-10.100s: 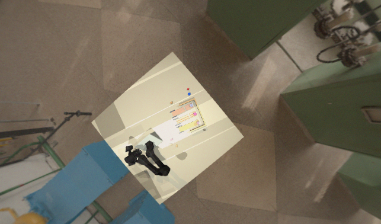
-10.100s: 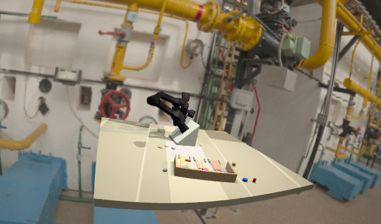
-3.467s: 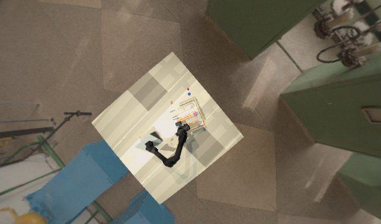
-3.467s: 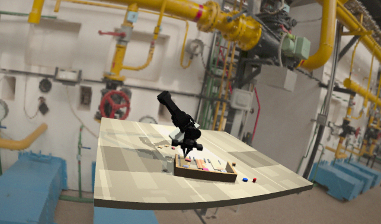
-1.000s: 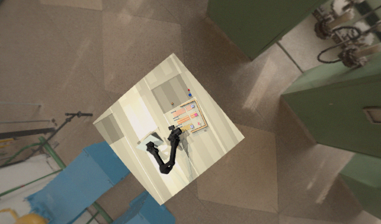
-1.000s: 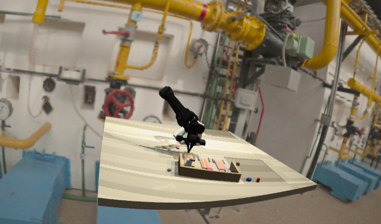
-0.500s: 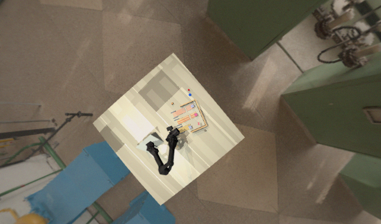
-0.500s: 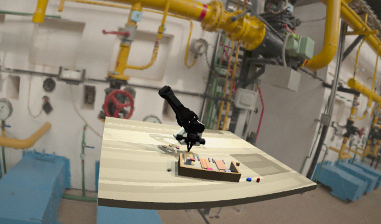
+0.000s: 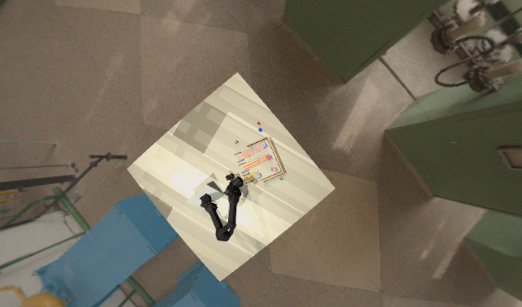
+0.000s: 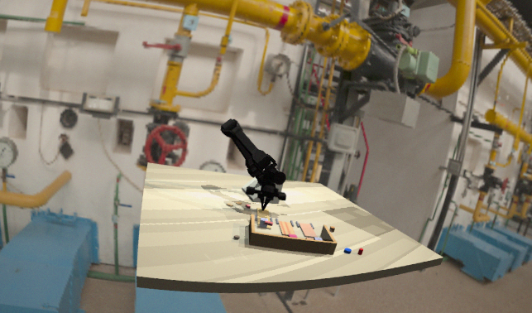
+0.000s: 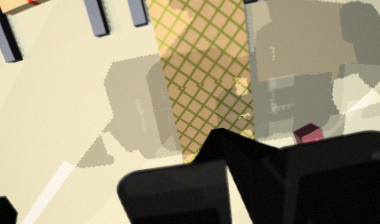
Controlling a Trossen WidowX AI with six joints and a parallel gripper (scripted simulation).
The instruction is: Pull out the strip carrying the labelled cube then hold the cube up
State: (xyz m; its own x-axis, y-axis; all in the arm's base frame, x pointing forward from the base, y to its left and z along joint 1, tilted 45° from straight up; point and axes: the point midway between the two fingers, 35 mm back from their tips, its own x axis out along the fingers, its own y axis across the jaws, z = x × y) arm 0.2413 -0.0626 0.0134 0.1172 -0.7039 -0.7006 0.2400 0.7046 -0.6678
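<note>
The strip is 90 mm ahead of my gripper tip and 20 mm to the right of it. Also, from my gripper tip: red piece 450 mm ahead, 290 mm to the left, 10 mm above; grey disc 330 mm ahead, 190 mm to the right; blue disc 430 mm ahead, 240 mm to the left.
</note>
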